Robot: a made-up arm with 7 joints. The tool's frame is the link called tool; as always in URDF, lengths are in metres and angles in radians. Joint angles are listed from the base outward.
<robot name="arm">
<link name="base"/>
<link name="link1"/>
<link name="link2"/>
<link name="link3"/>
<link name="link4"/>
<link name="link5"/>
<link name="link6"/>
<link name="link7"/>
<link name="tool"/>
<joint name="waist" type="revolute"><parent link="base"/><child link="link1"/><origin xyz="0 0 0.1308"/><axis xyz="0 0 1"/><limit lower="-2.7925" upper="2.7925"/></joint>
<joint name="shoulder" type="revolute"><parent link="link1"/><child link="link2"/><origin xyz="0 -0.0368 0.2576" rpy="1.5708 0 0"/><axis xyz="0 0 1"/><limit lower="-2.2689" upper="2.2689"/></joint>
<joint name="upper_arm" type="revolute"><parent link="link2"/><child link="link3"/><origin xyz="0 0.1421 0.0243" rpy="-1.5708 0 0"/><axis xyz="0 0 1"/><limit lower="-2.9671" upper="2.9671"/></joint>
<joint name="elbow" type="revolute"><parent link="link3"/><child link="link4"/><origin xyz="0.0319 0.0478 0.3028" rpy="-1.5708 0 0"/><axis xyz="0 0 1"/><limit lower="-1.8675" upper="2.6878"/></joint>
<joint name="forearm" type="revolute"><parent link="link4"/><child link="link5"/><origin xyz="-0.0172 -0.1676 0.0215" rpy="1.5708 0 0"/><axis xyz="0 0 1"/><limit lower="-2.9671" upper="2.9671"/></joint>
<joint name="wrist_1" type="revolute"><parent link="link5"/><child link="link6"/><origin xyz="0 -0.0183 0.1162" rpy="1.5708 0 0"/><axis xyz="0 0 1"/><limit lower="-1.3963" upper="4.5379"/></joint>
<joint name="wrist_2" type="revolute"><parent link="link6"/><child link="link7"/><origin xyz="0.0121 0.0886 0.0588" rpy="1.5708 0 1.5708"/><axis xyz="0 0 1"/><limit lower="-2.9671" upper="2.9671"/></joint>
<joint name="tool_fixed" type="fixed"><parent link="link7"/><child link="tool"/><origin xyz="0 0 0"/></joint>
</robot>
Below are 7 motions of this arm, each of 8 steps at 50 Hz.
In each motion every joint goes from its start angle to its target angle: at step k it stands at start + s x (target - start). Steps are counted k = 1, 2, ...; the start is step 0. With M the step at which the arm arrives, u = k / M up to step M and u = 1 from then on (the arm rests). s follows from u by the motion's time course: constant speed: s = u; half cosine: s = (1 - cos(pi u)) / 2; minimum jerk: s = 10 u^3 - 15 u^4 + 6 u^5.
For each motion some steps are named. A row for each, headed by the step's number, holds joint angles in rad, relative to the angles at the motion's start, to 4 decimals.
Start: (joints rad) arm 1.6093 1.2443 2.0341 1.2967 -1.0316 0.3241 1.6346
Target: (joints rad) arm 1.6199 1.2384 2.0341 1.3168 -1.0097 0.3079 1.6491
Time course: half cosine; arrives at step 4
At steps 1, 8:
1: 0.0016 -0.0009 0.0000 0.0029 0.0032 -0.0024 0.0021
8: 0.0106 -0.0059 0.0000 0.0201 0.0219 -0.0162 0.0145

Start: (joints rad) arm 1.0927 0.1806 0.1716 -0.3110 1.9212 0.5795 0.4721
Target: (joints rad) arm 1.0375 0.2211 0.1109 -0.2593 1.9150 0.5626 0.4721
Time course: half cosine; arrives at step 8
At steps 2, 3, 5, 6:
2: -0.0081 0.0059 -0.0089 0.0076 -0.0009 -0.0025 0.0000
3: -0.0170 0.0125 -0.0187 0.0160 -0.0019 -0.0052 0.0000
5: -0.0382 0.0280 -0.0420 0.0357 -0.0043 -0.0117 0.0000
6: -0.0471 0.0346 -0.0518 0.0441 -0.0053 -0.0144 0.0000

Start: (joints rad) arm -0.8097 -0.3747 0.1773 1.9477 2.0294 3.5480 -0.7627
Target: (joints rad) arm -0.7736 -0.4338 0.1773 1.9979 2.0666 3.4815 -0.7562
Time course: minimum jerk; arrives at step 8
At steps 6, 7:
6: 0.0324 -0.0530 0.0000 0.0450 0.0333 -0.0596 0.0058
7: 0.0355 -0.0582 0.0000 0.0494 0.0366 -0.0654 0.0064

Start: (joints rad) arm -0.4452 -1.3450 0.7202 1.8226 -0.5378 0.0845 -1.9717
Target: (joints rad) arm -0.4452 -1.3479 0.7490 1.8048 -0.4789 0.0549 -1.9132
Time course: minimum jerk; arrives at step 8
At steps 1, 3, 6, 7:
1: 0.0000 0.0000 0.0005 -0.0003 0.0009 -0.0005 0.0009
3: 0.0000 -0.0008 0.0079 -0.0049 0.0162 -0.0081 0.0161
6: 0.0000 -0.0026 0.0258 -0.0160 0.0528 -0.0265 0.0524
7: 0.0000 -0.0029 0.0283 -0.0175 0.0580 -0.0291 0.0576

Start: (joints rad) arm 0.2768 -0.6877 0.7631 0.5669 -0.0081 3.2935 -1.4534
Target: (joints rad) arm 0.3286 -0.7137 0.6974 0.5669 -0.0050 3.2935 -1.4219
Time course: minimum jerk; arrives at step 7
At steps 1, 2, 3, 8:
1: 0.0012 -0.0006 -0.0015 0.0000 0.0001 0.0000 0.0007
2: 0.0075 -0.0038 -0.0095 0.0000 0.0004 0.0000 0.0046
3: 0.0191 -0.0096 -0.0242 0.0000 0.0011 0.0000 0.0116
8: 0.0518 -0.0260 -0.0657 0.0000 0.0031 0.0000 0.0315

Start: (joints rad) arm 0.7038 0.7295 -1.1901 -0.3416 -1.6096 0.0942 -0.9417
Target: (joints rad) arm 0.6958 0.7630 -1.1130 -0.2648 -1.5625 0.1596 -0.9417
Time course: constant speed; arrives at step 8
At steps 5, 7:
5: -0.0050 0.0209 0.0482 0.0480 0.0294 0.0409 0.0000
7: -0.0070 0.0293 0.0675 0.0672 0.0412 0.0572 0.0000

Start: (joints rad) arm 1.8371 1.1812 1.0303 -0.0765 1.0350 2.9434 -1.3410
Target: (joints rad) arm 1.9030 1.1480 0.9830 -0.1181 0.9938 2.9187 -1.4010
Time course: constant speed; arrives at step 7
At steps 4, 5, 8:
4: 0.0377 -0.0190 -0.0270 -0.0238 -0.0235 -0.0141 -0.0343
5: 0.0471 -0.0237 -0.0338 -0.0297 -0.0294 -0.0176 -0.0429
8: 0.0659 -0.0332 -0.0473 -0.0416 -0.0412 -0.0247 -0.0600

